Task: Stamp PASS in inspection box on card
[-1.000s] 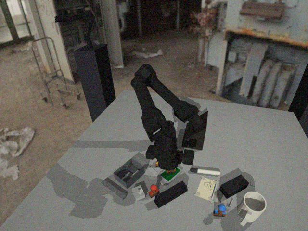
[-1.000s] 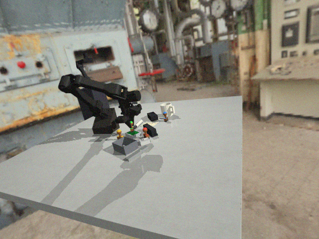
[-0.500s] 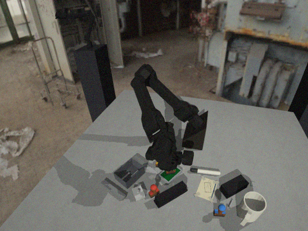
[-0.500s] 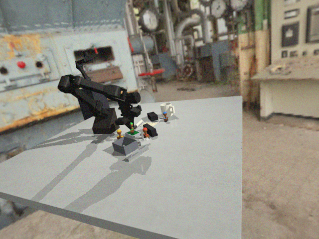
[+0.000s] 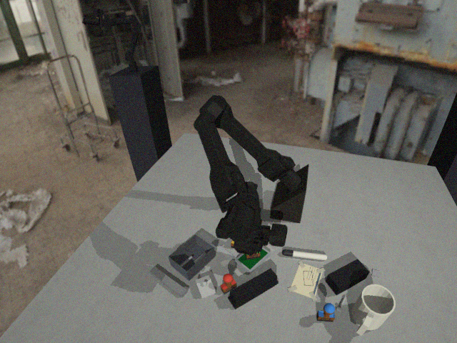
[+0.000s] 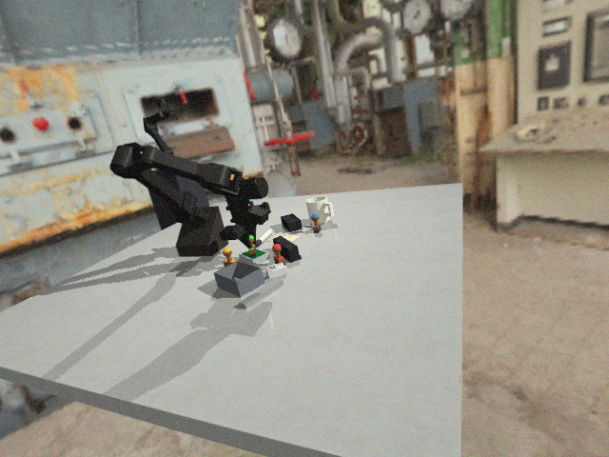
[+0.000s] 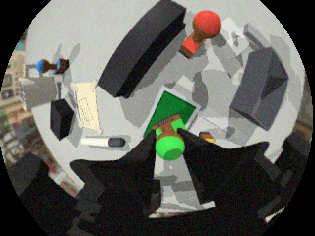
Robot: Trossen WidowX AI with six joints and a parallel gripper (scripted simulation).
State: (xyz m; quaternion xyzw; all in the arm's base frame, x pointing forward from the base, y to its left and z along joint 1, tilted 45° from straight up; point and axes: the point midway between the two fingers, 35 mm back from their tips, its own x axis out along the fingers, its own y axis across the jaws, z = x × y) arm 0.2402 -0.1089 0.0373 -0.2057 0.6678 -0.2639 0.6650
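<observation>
My gripper tip is now 10 mm above the green-knobbed stamp. From my gripper tip the other things lie so: yellow-knobbed stamp 60 mm to the right, 50 mm behind, 20 mm below; then green ink pad 40 mm below; then long black block 100 mm ahead, 30 mm below, 20 mm to the left.
</observation>
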